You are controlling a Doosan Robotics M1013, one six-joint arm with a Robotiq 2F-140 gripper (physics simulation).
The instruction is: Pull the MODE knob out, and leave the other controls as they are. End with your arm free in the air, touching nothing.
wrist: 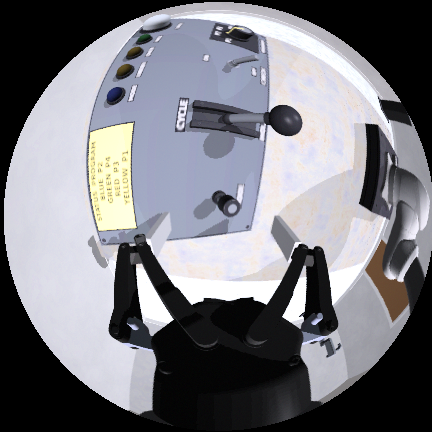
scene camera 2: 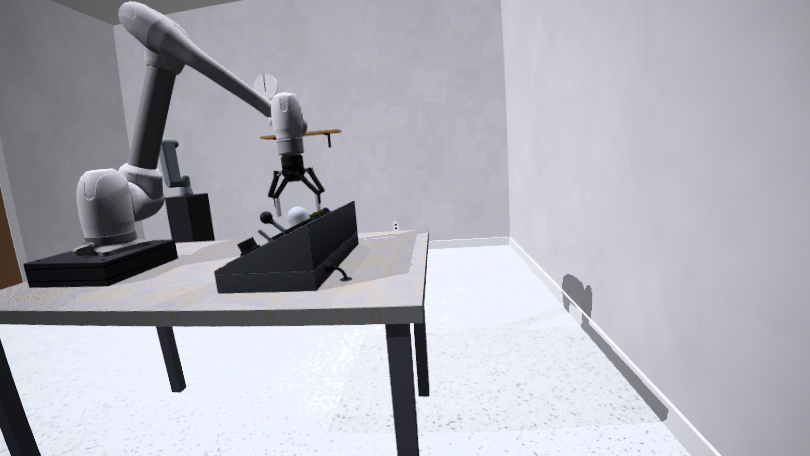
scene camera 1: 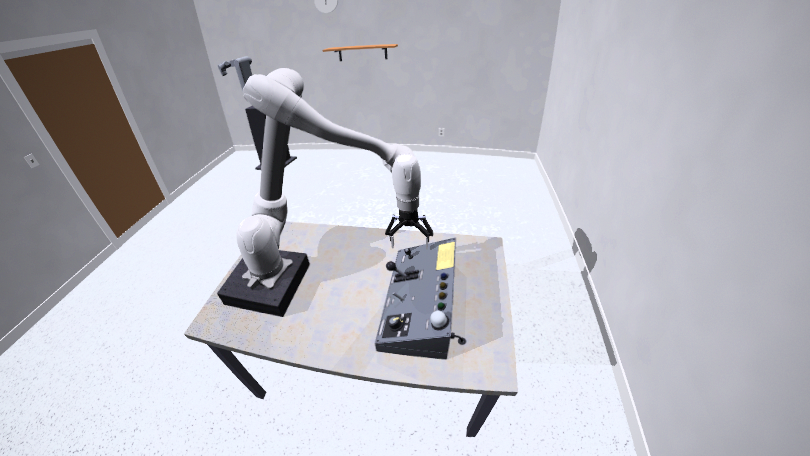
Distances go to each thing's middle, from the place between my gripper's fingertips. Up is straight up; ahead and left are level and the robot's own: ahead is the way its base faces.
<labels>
Now: hand 10 mm past the ball-topped cycle lever (wrist: 284,119) and 150 mm to the left of it. Round my hand: sloped grey control panel (scene camera 2: 301,258) 120 mm ahead, 180 mm to the right, 30 mm below.
</labels>
